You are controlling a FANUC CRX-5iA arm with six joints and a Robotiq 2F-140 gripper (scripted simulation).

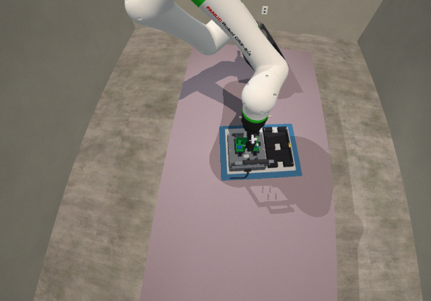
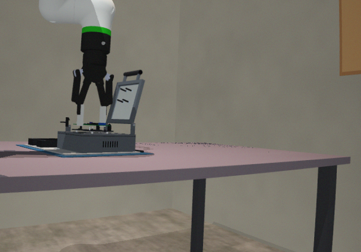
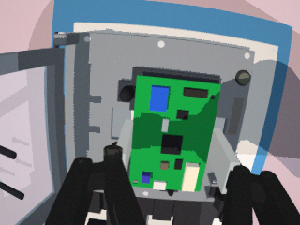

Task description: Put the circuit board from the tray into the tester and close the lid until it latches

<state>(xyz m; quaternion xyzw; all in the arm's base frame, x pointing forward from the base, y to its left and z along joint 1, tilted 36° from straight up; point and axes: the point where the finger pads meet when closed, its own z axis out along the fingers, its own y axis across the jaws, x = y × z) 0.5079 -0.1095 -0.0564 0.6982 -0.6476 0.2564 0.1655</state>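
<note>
My hand is 2 cm above the green circuit board. The rest, counted from my hand: tester lid (13 cm ahead, 8 cm above); latch hook (6 cm behind, 6 cm to the left, 2 cm below); tester (3 cm ahead, 4 cm to the left, 1 cm above).
</note>
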